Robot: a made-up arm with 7 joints. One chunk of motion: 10 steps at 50 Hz.
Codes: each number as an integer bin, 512 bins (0 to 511) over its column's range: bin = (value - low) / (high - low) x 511, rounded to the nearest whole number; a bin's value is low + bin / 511 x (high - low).
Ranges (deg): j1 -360.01..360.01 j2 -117.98..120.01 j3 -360.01..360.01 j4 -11..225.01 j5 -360.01..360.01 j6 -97.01..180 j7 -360.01..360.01
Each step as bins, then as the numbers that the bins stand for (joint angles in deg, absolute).
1 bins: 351 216 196 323 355 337 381
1 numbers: 134.56 -17.38 -83.84 138.18 140.20 85.68 176.83
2 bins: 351 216 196 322 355 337 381
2 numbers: 134.56 -17.38 -83.84 137.72 140.20 85.68 176.83
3 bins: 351 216 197 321 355 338 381
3 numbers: 134.56 -17.38 -82.43 137.26 140.20 86.22 176.83
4 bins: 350 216 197 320 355 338 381
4 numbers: 133.15 -17.38 -82.43 136.79 140.20 86.22 176.83
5 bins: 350 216 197 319 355 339 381
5 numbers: 133.15 -17.38 -82.43 136.33 140.20 86.76 176.83
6 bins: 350 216 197 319 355 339 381
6 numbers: 133.15 -17.38 -82.43 136.33 140.20 86.76 176.83
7 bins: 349 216 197 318 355 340 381
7 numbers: 131.75 -17.38 -82.43 135.87 140.20 87.30 176.83
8 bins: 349 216 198 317 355 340 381
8 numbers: 131.75 -17.38 -81.02 135.41 140.20 87.30 176.83
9 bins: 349 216 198 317 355 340 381
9 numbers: 131.75 -17.38 -81.02 135.41 140.20 87.30 176.83
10 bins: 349 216 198 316 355 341 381
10 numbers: 131.75 -17.38 -81.02 134.95 140.20 87.84 176.83
